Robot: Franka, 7 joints.
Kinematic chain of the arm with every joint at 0, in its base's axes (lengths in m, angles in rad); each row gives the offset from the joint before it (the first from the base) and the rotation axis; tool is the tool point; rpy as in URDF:
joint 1: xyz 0 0 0.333 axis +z
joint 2: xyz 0 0 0 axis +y
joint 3: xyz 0 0 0.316 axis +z
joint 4: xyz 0.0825 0 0 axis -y
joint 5: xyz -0.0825 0 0.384 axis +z
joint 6: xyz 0 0 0 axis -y
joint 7: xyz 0.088 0 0 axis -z
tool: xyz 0 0 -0.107 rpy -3.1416 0 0
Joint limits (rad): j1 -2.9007..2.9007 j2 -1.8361..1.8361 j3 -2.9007..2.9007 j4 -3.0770..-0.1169 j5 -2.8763..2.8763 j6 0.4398..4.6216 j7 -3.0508..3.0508
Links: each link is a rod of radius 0.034 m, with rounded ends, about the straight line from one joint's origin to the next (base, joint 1, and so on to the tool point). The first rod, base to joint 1, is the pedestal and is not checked.
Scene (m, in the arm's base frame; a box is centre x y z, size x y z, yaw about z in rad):
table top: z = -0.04
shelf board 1: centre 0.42 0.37 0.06 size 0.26 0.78 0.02 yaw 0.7
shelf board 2: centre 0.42 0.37 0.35 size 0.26 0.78 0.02 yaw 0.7
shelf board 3: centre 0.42 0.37 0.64 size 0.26 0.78 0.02 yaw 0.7
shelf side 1: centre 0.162 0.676 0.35 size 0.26 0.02 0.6 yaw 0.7
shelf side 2: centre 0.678 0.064 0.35 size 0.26 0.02 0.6 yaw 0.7
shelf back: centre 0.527 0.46 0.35 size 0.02 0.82 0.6 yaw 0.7
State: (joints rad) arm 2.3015 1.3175 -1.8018 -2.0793 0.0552 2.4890 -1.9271
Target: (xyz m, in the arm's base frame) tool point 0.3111 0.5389 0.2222
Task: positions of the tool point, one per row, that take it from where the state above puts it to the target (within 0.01 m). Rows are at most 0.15 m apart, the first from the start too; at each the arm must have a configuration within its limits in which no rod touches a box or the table.
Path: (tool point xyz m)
1: 0.2826 0.4065 0.4885
2: 0.2069 0.3435 0.4937
3: 0.1344 0.2669 0.4967
4: 0.1723 0.3089 0.4130
5: 0.1679 0.3453 0.3149
6: 0.1148 0.3736 0.2222
7: 0.1757 0.4433 0.2306
8: 0.2421 0.4993 0.2329
9: 0.3111 0.5389 0.2222

